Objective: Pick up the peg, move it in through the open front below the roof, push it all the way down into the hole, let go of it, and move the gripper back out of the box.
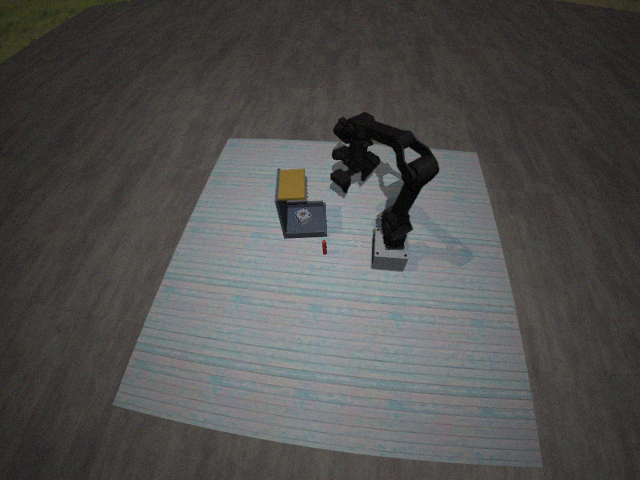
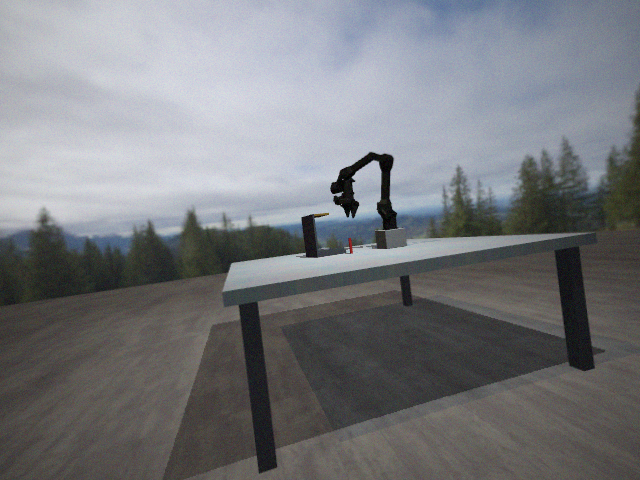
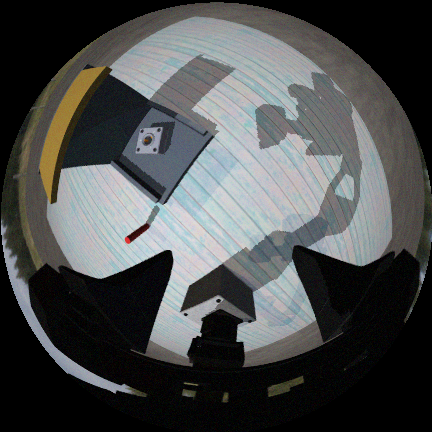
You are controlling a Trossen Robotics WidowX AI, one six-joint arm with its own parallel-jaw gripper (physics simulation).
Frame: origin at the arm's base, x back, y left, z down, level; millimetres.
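Seen in the pictures: gripper, fingertip midpoint: [image 1: 353,186] [image 2: 350,217] [image 3: 234,255]; arm's base, link origin: [image 1: 393,241] [image 2: 390,229] [image 3: 221,319].
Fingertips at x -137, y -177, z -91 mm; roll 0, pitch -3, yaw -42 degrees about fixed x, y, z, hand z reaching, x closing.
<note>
Pixels of each thing's top centre, then the offset from my fingertips to it. "pt": a spot on its surface instead. Level surfaces: height alone.
- red peg, top centre: [image 3: 126,240] [image 1: 324,241] [image 2: 349,237] dx -108, dy +163, dz +110 mm
- box, top centre: [image 3: 59,133] [image 1: 300,182] [image 2: 320,214] dx -187, dy +10, dz -34 mm
- yellow roof, surface spot: [image 3: 70,130] pt dx -172, dy +2, dz -28 mm
- light square block, top centre: [image 3: 146,139] [image 1: 302,213] dx -195, dy +1, dz +149 mm
- table, surface height: dz +190 mm
A red peg [image 1: 324,247] [image 2: 351,245] [image 3: 138,234] stands upright on the table, just outside the box. The box [image 1: 315,228] [image 2: 309,236] [image 3: 175,165] has a grey floor, a dark tall wall and a yellow roof [image 1: 292,183] [image 2: 321,214] [image 3: 70,130] jutting from the wall's top. On its floor sits a light square block [image 1: 302,214] [image 3: 149,140] with a round hole in its top. My gripper [image 1: 354,184] [image 2: 351,215] [image 3: 234,255] is open and empty, pointing down high above the table, apart from the peg and the box.
The arm's grey base block [image 1: 390,259] [image 2: 394,238] [image 3: 218,296] stands on the table [image 1: 320,361] [image 2: 289,279] [image 3: 260,200]. Low rims run along edges of the box floor. The arm's shadow falls across the table.
</note>
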